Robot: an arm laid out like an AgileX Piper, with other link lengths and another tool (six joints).
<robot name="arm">
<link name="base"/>
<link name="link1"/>
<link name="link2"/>
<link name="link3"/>
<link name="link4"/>
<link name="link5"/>
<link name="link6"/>
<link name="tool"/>
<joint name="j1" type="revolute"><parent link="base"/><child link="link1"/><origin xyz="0 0 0.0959" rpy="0 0 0"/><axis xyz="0 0 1"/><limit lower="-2.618" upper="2.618"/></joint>
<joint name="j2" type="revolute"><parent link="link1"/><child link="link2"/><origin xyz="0 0 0" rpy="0 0 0"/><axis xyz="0 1 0"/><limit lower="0" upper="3.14"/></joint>
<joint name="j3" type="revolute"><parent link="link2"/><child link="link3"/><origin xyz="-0.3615 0 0.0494" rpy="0 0 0"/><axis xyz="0 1 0"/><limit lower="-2.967" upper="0"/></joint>
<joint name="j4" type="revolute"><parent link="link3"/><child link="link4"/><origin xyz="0.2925 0 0.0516" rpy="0 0 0"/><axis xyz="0.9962 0 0.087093"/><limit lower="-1.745" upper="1.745"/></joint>
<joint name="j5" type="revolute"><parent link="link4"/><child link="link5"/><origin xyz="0 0 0" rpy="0 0 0"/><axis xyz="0 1 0"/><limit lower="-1.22" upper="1.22"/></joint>
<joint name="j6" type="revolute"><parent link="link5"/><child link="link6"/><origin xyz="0.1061 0 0.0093" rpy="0 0 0"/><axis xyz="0.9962 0 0.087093"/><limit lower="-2.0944" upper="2.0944"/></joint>
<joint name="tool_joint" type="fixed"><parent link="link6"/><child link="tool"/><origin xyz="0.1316 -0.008 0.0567" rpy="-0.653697 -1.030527 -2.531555"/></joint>
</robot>
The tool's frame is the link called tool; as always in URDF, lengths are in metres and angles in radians.
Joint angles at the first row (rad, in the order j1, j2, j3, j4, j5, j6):
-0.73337 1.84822 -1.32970 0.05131 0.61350 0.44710
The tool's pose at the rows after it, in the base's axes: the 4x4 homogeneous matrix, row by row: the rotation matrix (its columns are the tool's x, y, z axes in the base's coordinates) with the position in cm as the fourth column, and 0 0 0 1 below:
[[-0.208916 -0.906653 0.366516 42.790], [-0.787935 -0.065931 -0.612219 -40.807], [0.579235 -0.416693 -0.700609 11.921], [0 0 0 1]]
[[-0.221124 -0.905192 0.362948 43.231], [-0.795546 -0.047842 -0.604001 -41.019], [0.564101 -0.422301 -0.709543 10.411], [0 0 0 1]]
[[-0.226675 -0.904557 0.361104 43.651], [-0.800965 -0.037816 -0.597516 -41.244], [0.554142 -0.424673 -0.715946 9.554], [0 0 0 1]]
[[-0.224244 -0.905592 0.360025 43.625], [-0.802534 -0.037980 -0.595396 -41.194], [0.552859 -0.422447 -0.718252 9.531], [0 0 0 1]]
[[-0.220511 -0.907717 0.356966 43.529], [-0.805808 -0.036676 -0.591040 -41.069], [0.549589 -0.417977 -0.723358 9.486], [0 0 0 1]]
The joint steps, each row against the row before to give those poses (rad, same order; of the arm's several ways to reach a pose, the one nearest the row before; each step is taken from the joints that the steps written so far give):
0.00000 0.04497 -0.00107 0.05017 -0.05353 0.00164
-0.00001 0.03093 -0.00004 0.02016 -0.02293 -0.00001
0.00000 0.02334 -0.01096 0.01323 -0.00587 -0.00189
0.00001 -0.00002 -0.00105 0.00020 0.00463 -0.00094
-0.00001 -0.00104 -0.00082 0.00001 0.00945 -0.00002

